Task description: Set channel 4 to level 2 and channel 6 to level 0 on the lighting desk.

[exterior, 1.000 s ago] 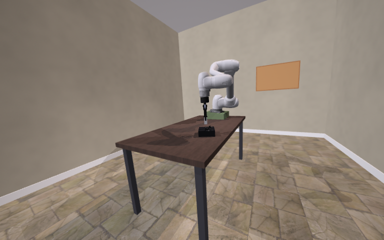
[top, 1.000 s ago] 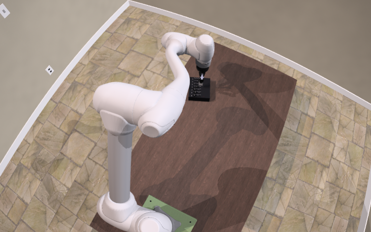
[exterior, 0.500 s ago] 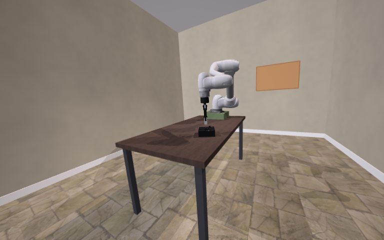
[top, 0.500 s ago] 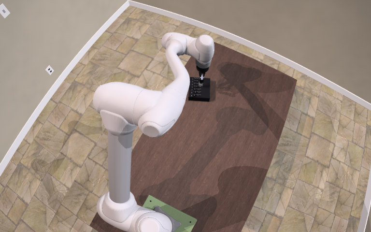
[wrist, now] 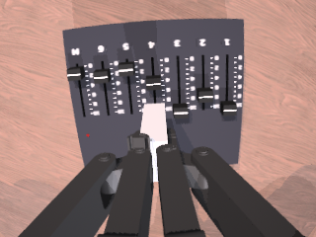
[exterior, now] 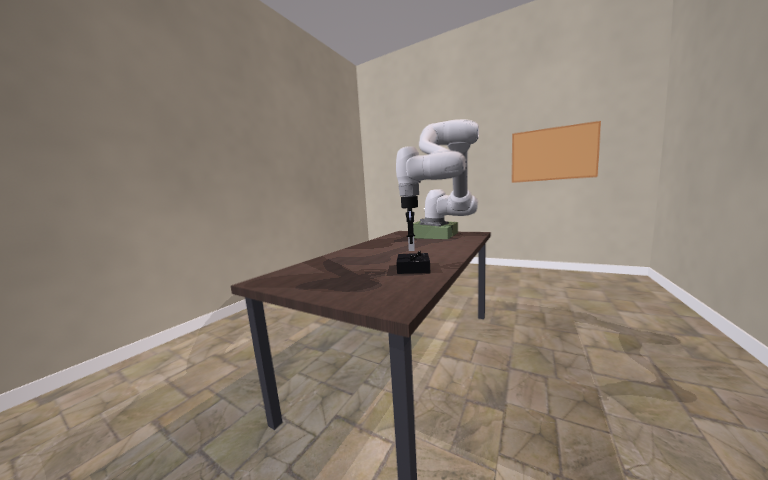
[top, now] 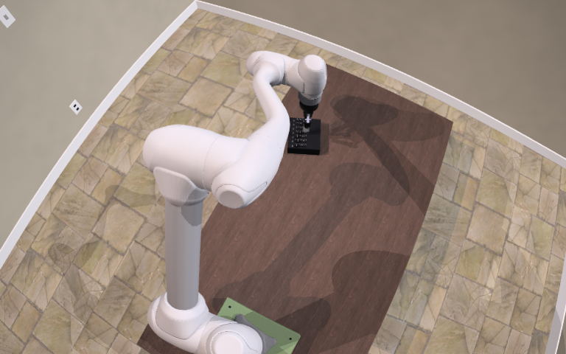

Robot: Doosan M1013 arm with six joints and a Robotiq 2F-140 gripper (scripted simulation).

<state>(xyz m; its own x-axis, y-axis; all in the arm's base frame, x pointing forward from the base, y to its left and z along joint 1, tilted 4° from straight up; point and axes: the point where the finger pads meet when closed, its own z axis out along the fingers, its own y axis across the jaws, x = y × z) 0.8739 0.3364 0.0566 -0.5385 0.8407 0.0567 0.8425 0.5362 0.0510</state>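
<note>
Right now the channel 4 fader cap is 50 mm below my hand, 20 mm to the left of it and 10 mm behind it. Also, from my hand: channel 5 fader cap (50 mm below, 40 mm behind, 20 mm to the left); channel 6 fader cap (60 mm behind, 50 mm below).
</note>
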